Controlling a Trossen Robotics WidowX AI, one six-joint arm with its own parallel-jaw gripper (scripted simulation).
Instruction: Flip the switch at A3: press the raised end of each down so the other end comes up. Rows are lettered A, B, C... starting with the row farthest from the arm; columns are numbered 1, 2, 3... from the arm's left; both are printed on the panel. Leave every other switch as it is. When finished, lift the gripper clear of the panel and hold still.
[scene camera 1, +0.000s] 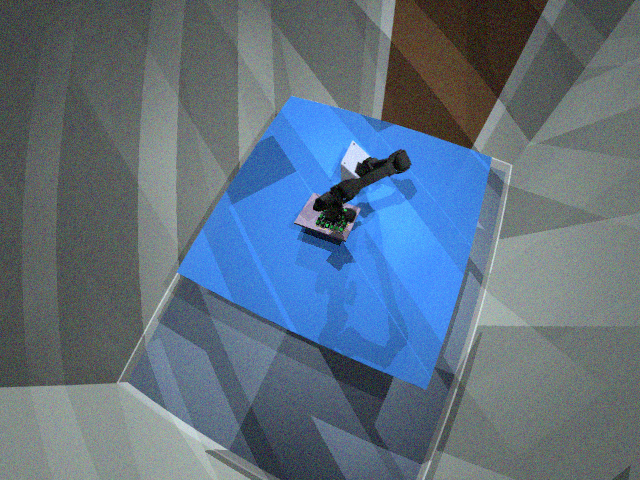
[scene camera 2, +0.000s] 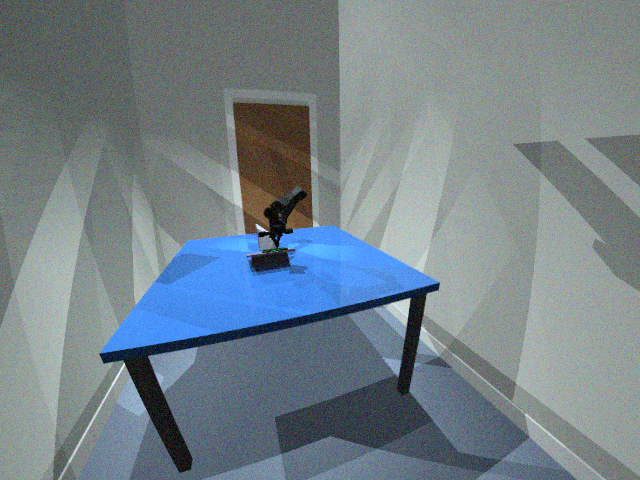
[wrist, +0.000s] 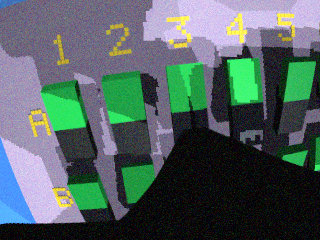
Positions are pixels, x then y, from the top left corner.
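Switch (wrist: 63, 102): 10 cm from the lens. My gripper (wrist: 194, 140): 10 cm from the lens.
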